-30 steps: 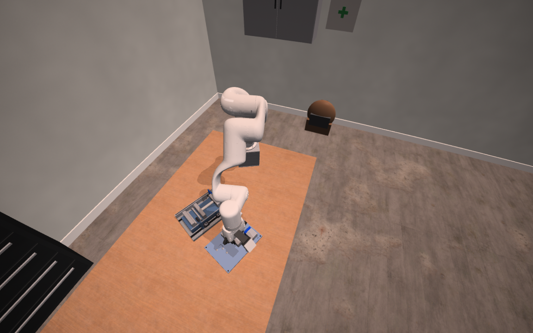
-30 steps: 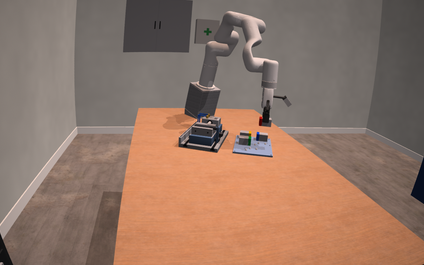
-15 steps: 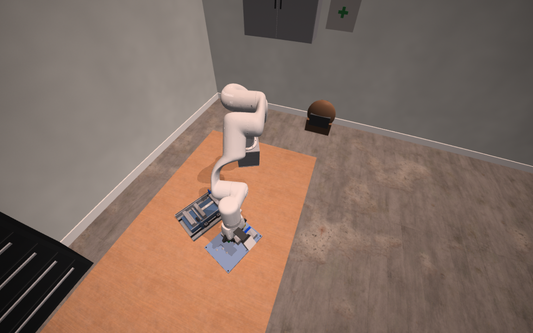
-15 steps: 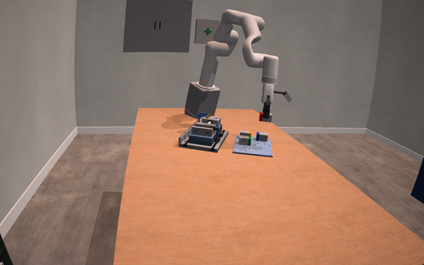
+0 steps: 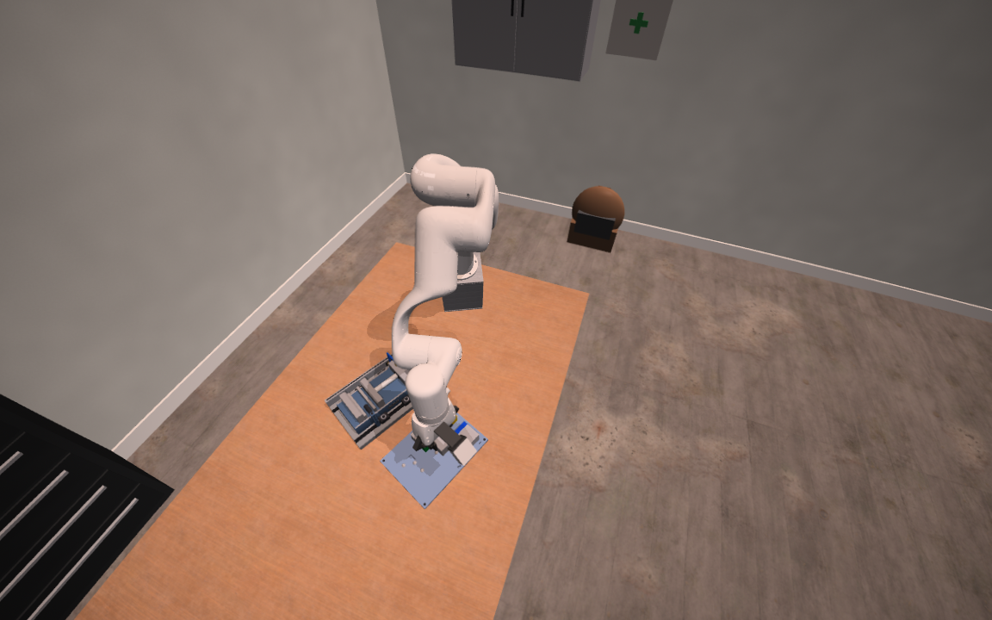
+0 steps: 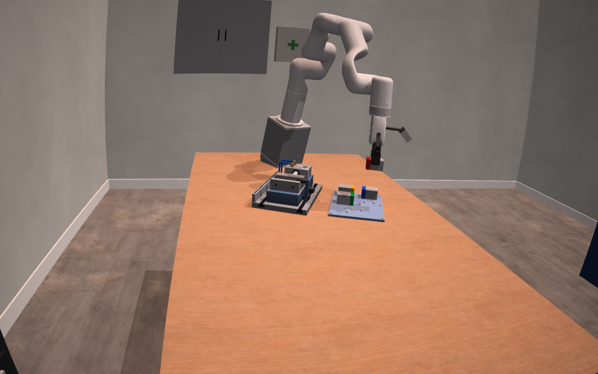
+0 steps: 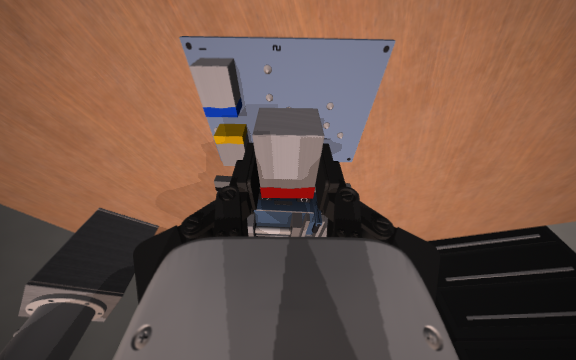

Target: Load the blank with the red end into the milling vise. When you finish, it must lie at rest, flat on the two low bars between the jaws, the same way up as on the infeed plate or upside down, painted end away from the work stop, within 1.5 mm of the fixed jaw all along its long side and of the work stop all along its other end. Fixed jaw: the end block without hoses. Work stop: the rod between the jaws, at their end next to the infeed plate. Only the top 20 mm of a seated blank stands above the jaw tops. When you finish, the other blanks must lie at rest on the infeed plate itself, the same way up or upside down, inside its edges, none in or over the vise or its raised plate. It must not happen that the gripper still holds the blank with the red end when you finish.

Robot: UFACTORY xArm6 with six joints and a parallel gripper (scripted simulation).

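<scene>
The fixed jaw lies 310 mm to the right of my hand, 110 mm below it and 30 mm behind it. Also, from my hand: blue-ended blank: 160 mm below, 80 mm behind, 30 mm to the left; green-ended blank: 160 mm below, 80 mm to the right, 30 mm behind; red-ended blank: 20 mm below.
</scene>
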